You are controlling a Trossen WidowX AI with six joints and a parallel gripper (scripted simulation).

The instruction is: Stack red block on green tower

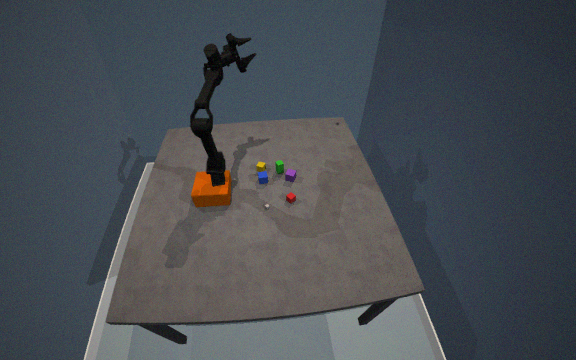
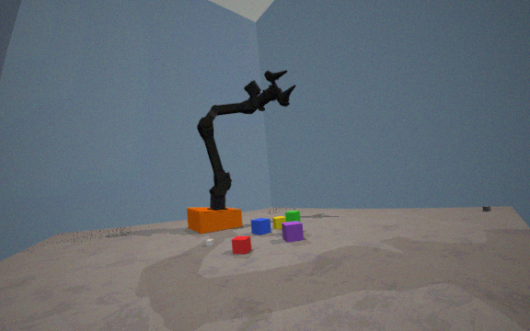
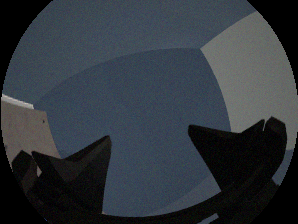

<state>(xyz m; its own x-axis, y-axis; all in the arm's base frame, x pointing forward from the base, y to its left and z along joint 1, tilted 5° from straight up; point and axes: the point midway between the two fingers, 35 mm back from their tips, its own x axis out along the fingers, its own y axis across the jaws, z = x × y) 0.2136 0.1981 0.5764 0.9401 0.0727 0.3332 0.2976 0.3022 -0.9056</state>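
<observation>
My gripper tip is 62 cm above the red block, 40 cm to the left of it and 6 cm short of it. From my gripper tip the other things lie so: yellow block 62 cm below, 14 cm to the right, 3 cm behind; blue block 62 cm below, 23 cm to the right, 4 cm behind; purple block 62 cm below, 26 cm to the right, 11 cm ahead.
</observation>
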